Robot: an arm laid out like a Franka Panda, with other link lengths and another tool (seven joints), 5 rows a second.
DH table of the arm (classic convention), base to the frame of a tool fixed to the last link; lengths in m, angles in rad. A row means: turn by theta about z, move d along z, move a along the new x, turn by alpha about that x. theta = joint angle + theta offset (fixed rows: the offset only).
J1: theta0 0, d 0.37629, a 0, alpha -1.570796
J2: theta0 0, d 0, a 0, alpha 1.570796
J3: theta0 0, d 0.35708, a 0.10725, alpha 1.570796
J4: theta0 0, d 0, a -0.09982, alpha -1.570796
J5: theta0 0, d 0.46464, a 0, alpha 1.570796
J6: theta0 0, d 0, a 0.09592, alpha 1.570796
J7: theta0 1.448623, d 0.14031, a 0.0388, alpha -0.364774
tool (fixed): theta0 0, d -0.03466, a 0, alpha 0
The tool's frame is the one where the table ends.
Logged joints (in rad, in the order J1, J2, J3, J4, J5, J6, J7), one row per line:
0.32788 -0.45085 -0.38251 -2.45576 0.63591 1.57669 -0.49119
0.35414 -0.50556 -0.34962 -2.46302 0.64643 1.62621 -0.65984
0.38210 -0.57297 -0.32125 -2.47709 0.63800 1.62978 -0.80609
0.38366 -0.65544 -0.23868 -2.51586 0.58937 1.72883 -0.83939
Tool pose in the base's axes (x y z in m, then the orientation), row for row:
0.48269 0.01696 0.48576 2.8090 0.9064 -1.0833
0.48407 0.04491 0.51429 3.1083 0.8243 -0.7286
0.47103 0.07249 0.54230 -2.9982 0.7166 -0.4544
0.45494 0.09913 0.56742 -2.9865 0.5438 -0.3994
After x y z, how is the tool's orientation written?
As angles about the fixed x, y, z axes (roll, pitch, yaw), in radians.
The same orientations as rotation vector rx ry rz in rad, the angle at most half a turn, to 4 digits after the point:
-2.3630 1.1710 1.3243
-2.4962 0.9311 1.1041
-2.6069 0.6770 0.9387
-2.7287 0.6141 0.7210

